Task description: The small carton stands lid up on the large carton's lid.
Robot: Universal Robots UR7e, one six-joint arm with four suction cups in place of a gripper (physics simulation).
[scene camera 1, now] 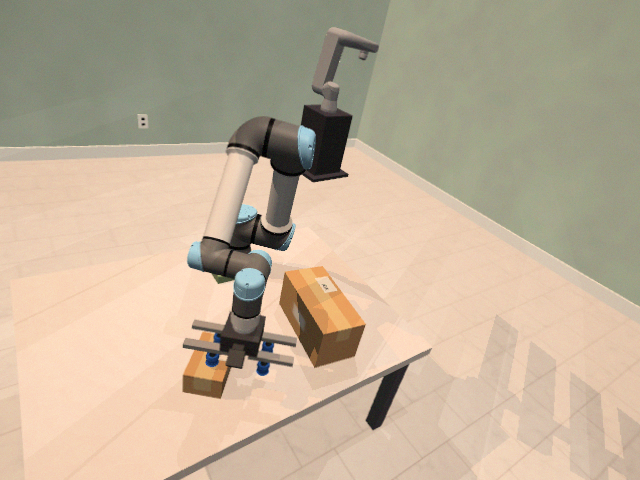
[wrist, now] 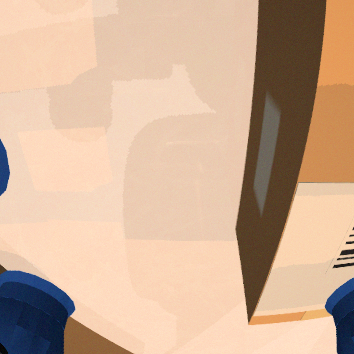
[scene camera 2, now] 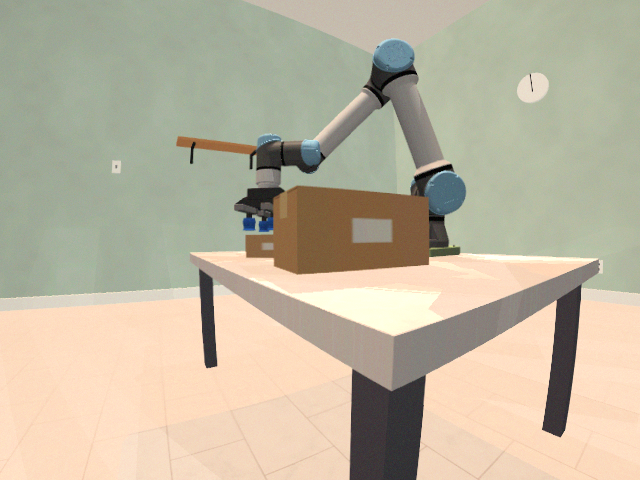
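Observation:
The small carton lies flat on the table, left of the large carton. The large carton stands on the table with its barcode label facing up. My suction gripper hangs a little above the small carton, over its right end. There is a gap between the blue cups and the carton. The cups touch nothing and carry nothing. In the wrist view the table fills the middle. A brown strip of the small carton shows at the bottom left.
The white table has its front edge close to both cartons. The arm's base stands behind the large carton. A dark box with a grey stand rises behind the arm. A wooden shelf hangs on the wall.

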